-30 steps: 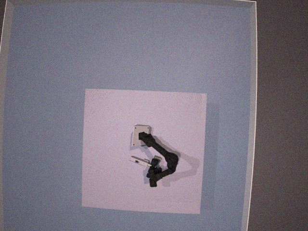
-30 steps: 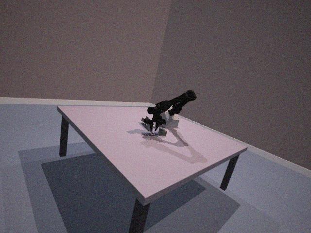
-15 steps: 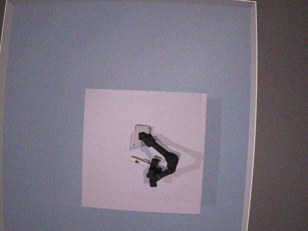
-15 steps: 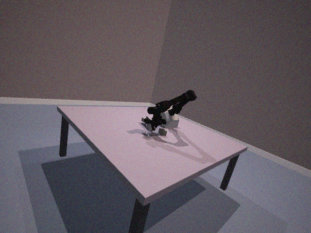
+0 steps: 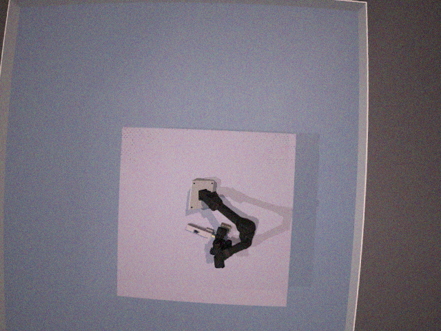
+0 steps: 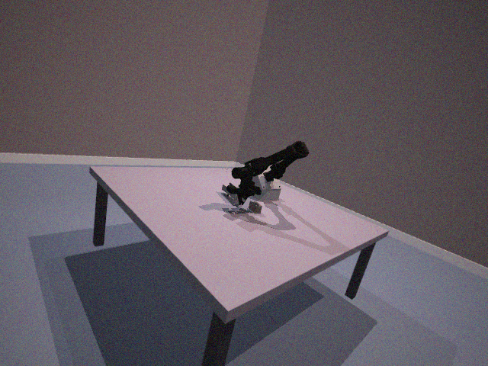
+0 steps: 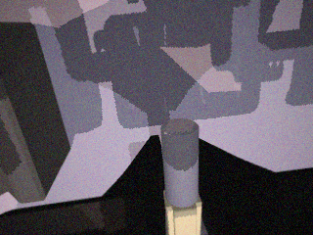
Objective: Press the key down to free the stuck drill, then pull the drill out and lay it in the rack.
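The tan rack lies 60 mm behind my gripper tip and 50 mm to the left of it. The rest, counted from my gripper tip: drill 10 mm behind, 40 mm to the right, 30 mm above; pale long fixture block 40 mm behind, 130 mm to the right, 20 mm above.
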